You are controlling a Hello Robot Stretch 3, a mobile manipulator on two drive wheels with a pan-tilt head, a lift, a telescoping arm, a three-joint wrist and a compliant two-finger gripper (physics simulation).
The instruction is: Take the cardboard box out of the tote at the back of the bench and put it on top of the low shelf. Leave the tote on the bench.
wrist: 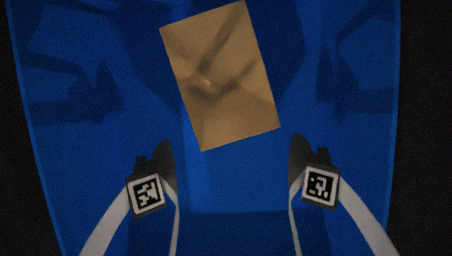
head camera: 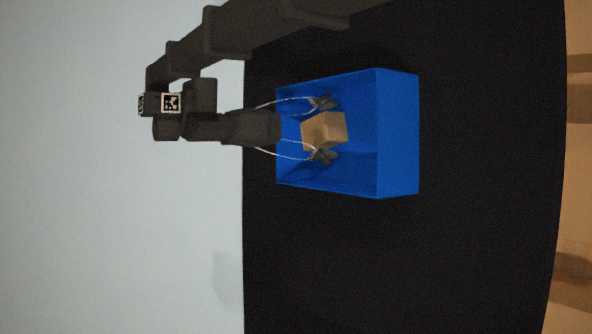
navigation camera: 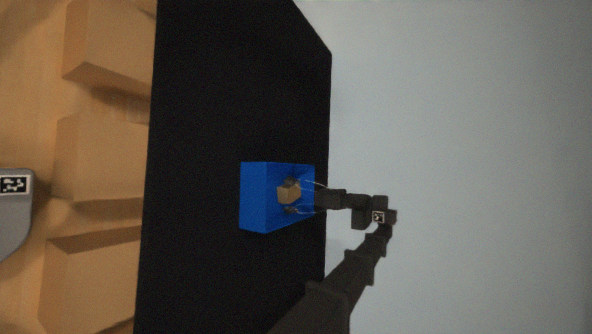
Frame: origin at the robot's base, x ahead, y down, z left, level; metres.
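Seen in the pictures: gripper, fingertip midpoint: [head camera: 336,129] [navigation camera: 283,194].
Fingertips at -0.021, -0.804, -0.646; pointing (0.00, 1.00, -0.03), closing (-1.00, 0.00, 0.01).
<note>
Offsets run from my fingertips to a thing's top centre, as dx, dy, dz. Level surfaces: height alone.
The tan cardboard box @(+0.003, -0.011, -0.059) [head camera: 336,128] [navigation camera: 287,195] [wrist: 232,112] sits turned at a slight angle inside the blue tote @(+0.010, -0.058, +0.021) [head camera: 397,135] [navigation camera: 253,197] [wrist: 50,165]. The tote stands on the black bench @(dy +0.042) [head camera: 475,225] [navigation camera: 215,100]. My gripper [head camera: 329,129] [navigation camera: 291,195] [wrist: 231,155] is open and reaches into the tote. In the head and navigation views its fingertips appear on either side of the box; in the wrist view they are wider apart than the box, and its near edge lies a little ahead of them. Nothing is gripped. I cannot make out the low shelf in these views.
The tote's walls surround the fingers on both sides. My dark arm [head camera: 250,30] [navigation camera: 330,295] extends over the bench. A pale surface [head camera: 100,225] [navigation camera: 475,125] lies past the bench's far edge. Large tan block shapes [navigation camera: 105,155] stand beyond its near edge.
</note>
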